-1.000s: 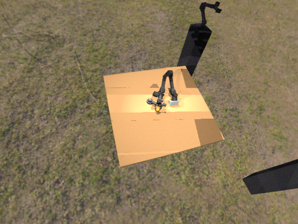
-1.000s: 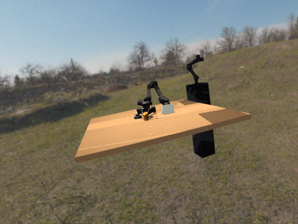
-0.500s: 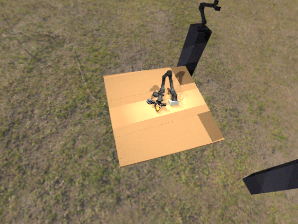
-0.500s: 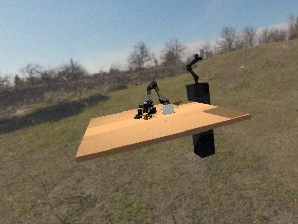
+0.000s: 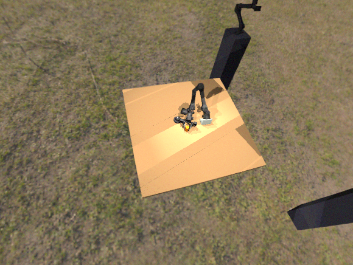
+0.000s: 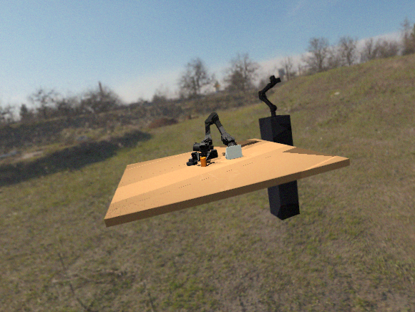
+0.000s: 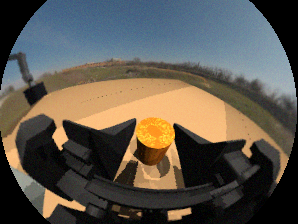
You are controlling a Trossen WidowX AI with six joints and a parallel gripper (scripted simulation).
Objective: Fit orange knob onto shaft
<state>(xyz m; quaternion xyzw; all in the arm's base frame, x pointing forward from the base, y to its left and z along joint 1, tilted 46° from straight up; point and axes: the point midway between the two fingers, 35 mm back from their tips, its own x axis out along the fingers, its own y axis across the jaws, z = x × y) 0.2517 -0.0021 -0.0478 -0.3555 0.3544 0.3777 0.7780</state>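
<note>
Right now my gripper tip is 10 mm past the orange knob and 20 mm to the left of it. The rest, counted from my gripper tip: round dark pedestal: 40 mm ahead, 170 mm to the right, 20 mm below.
</note>
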